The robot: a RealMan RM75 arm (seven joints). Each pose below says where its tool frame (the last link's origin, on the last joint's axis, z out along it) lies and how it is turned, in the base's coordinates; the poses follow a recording.
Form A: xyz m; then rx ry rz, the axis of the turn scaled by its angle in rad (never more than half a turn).
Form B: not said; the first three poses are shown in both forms.
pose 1, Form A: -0.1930, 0.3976, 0.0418, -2.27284, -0.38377, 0.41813
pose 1, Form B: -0.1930, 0.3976, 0.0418, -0.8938, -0.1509, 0.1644, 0.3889
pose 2, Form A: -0.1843, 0.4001, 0.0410, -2.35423, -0.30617, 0.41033
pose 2, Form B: -0.1843, 0.4001, 0.0410, -0.9124, -0.1187, 0.1590, 0.3580
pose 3, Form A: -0.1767, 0.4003, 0.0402, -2.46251, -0.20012, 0.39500
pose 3, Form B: -0.1767, 0.4003, 0.0402, -0.9343, -0.0759, 0.1499, 0.3144
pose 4, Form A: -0.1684, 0.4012, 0.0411, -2.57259, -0.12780, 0.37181
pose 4, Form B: -0.1684, 0.4012, 0.0411, -0.9528, -0.0473, 0.1377, 0.2663
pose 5, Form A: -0.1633, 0.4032, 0.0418, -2.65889, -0.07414, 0.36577
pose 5, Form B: -0.1633, 0.4032, 0.0418, -0.9646, -0.0269, 0.1327, 0.2263
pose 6, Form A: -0.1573, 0.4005, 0.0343, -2.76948, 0.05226, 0.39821
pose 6, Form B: -0.1573, 0.4005, 0.0343, -0.9751, 0.0184, 0.1402, 0.1707
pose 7, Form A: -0.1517, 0.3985, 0.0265, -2.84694, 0.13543, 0.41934
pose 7, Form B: -0.1517, 0.3985, 0.0265, -0.9798, 0.0466, 0.1443, 0.1300
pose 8, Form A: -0.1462, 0.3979, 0.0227, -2.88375, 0.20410, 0.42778
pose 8, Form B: -0.1462, 0.3979, 0.0227, -0.9808, 0.0694, 0.1455, 0.1094
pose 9, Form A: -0.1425, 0.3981, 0.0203, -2.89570, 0.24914, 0.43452
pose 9, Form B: -0.1425, 0.3981, 0.0203, -0.9803, 0.0843, 0.1471, 0.1013
